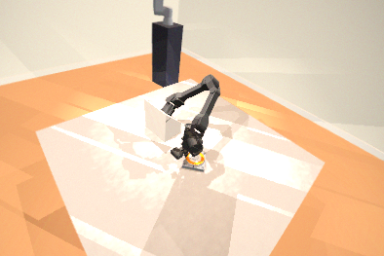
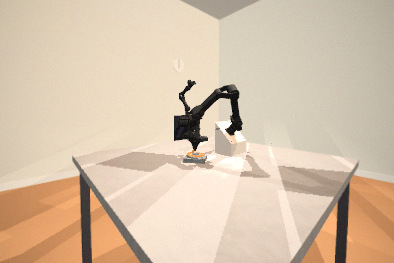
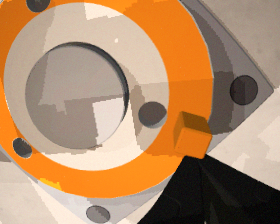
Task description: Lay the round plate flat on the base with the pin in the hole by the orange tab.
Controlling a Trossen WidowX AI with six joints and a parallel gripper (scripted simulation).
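Now: gripper tip 40 mm to the right of the grey square base, 40 mm short of it and 20 mm above it.
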